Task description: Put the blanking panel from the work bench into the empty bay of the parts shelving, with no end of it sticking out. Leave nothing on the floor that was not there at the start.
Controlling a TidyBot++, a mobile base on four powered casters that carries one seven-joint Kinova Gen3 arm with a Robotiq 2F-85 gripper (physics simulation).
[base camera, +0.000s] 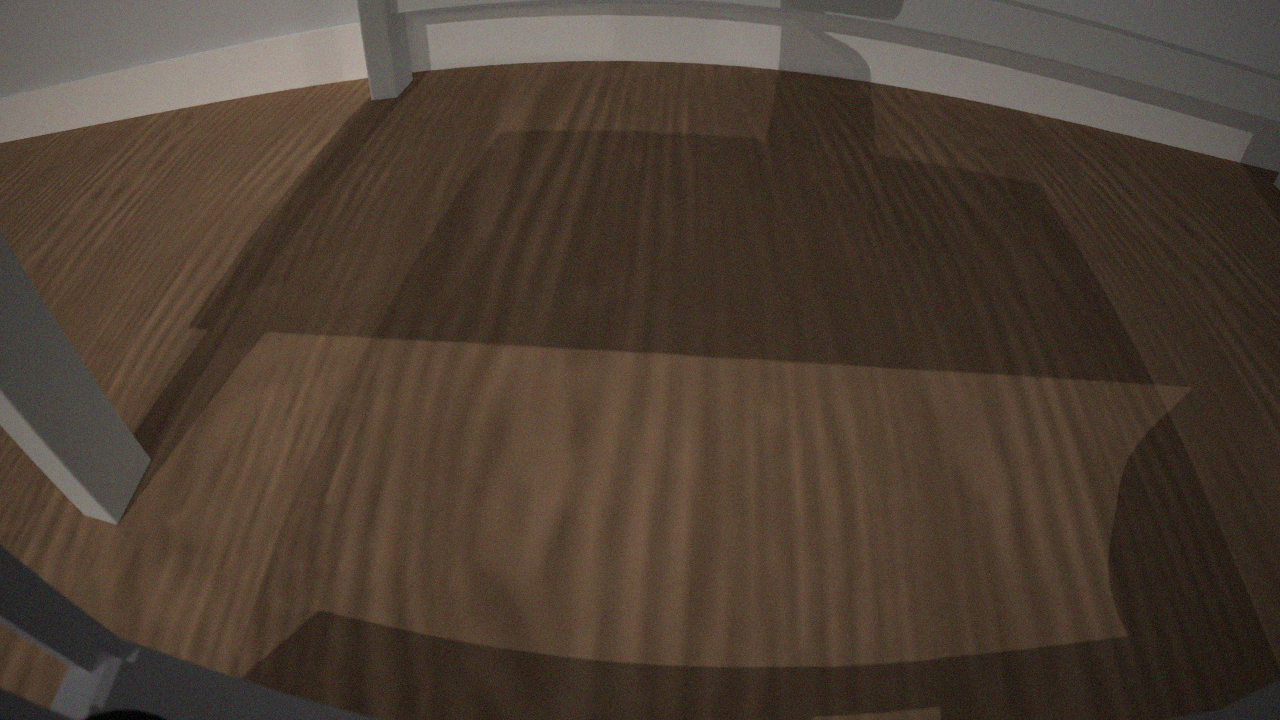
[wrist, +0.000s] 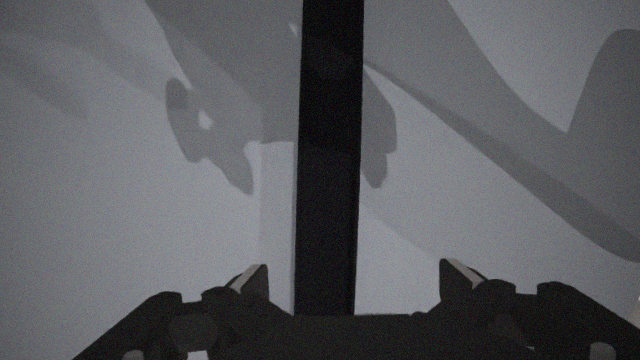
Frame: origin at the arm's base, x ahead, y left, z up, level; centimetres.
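Where they show: gripper, fingertip midpoint: (wrist: 353, 281).
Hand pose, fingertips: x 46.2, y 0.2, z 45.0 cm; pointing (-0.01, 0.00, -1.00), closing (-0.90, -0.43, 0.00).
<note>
Each offset is from my fingertips to the top centre of the thing. "spot": to the spot under its first point. Level surfaces: height alone.
The black blanking panel {spot: dx +3.8, dy -5.2, dz -8.2 cm} (wrist: 329, 160) lies on the pale grey work bench top {dz -8.4 cm} (wrist: 125, 225) in the wrist view. It runs from the top edge of the view down to the gripper body, and both its ends are out of sight. My gripper (wrist: 353, 281) is open, with one fingertip to the left of the panel and the other to the right, both apart from it. The panel's strip lies between them, somewhat nearer the left fingertip. How high the fingertips are above the bench cannot be told. The parts shelving does not show in either view.
In the base view, a grey leg {spot: dx -17.8, dy +38.0, dz -74.8 cm} (base camera: 67, 394) stands close at the left and another grey leg (base camera: 384, 53) stands by the wall at the back. A white baseboard (base camera: 608, 40) runs along the wall. Shadows fall across the brown wooden floor {dz -84.6 cm} (base camera: 626, 465).
</note>
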